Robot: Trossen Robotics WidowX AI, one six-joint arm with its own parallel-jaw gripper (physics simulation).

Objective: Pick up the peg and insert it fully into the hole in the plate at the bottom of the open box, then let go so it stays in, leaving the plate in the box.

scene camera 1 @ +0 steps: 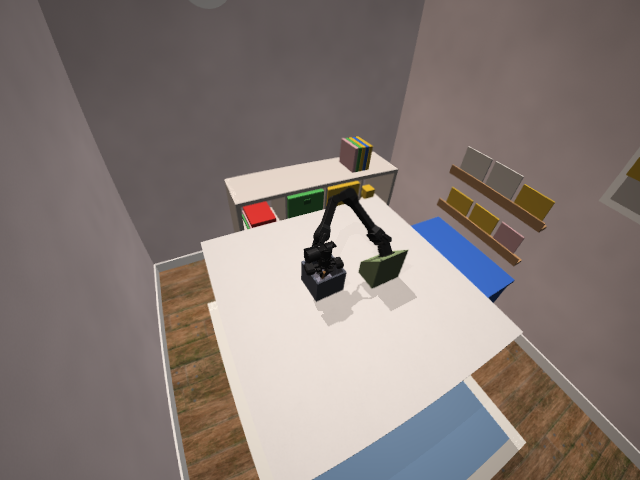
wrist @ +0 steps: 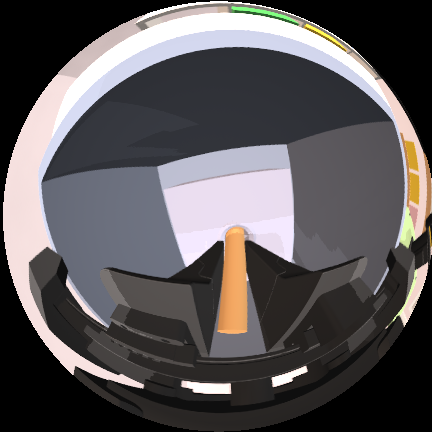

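Where they show: gripper, fingertip midpoint: [scene camera 1: 322, 277] [wrist: 233, 245]; arm's base at its link origin: [scene camera 1: 386, 254].
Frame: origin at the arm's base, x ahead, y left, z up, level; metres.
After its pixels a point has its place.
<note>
The orange peg [wrist: 233, 290] {z -0.045, x 0.324, y -0.097 m} [scene camera 1: 324, 273] {z -0.030, x 0.328, y -0.079 m} is held upright between the fingers of my gripper [wrist: 233, 245] {z -0.084, x 0.321, y -0.101 m}, which is shut on it. The gripper is over and partly inside the open dark box [scene camera 1: 329, 287] {z -0.075, x 0.332, y -0.024 m} [wrist: 345, 185] {z -0.057, x 0.246, y -0.135 m}. The pale plate [wrist: 225, 200] {z -0.091, x 0.320, y -0.132 m} lies at the bottom of the box. In the wrist view the far end of the peg overlaps the hole [wrist: 247, 232] {z -0.091, x 0.310, y -0.106 m} in the plate, and a small part of the hole's rim shows around it. How deep the peg's tip stands in the hole is hidden.
A green slanted block [scene camera 1: 385, 269] {z -0.023, x 0.056, y 0.059 m} stands at the arm's base, to the right of the box, on the white table [scene camera 1: 361, 361] {z -0.149, x 0.402, y 0.330 m}. The box walls stand close around the gripper. A low shelf unit [scene camera 1: 310, 178] with books and bins stands behind the table.
</note>
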